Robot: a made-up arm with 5 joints.
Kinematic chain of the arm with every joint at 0, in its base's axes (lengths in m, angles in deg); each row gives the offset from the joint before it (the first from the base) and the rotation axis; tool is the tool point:
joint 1: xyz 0 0 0.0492 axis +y
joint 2: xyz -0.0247 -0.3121 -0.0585 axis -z
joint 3: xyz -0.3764 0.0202 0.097 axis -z
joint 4: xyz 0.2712 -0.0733 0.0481 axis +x
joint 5: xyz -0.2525 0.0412 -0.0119 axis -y
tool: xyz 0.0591 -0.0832 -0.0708
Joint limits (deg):
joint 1: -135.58..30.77
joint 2: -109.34..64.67
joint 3: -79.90..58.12
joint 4: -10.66..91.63
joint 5: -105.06..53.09
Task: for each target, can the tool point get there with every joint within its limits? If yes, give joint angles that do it. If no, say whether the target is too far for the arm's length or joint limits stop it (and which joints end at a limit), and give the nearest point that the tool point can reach.
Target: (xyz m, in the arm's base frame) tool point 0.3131 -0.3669 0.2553
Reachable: no: joint limits stop it (at a limit: joint 2, joint 4, joint 5) | nearest point 0.1701 -0.5511 0.1612 | short by 0.251 m
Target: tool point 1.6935 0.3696 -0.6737
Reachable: no: too far | nearest point 0.3463 -0.1226 -0.3042 | short by 1.481 m
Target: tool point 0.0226 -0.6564 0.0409
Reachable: yes | joints -62.43 -88.97 -3.88 30.85 -33.48
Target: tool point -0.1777 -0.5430 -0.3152
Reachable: yes | joints -62.70 -31.80 47.45 32.87 -75.32
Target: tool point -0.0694 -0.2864 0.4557
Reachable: no: joint limits stop it (at a limit: joint 1, joint 4, joint 5) | nearest point -0.1852 -0.2864 0.2611 | short by 0.226 m
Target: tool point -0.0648 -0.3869 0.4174
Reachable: no: joint limits stop it (at a limit: joint 1, joint 4, joint 5) | nearest point -0.1650 -0.3869 0.2491 | short by 0.196 m
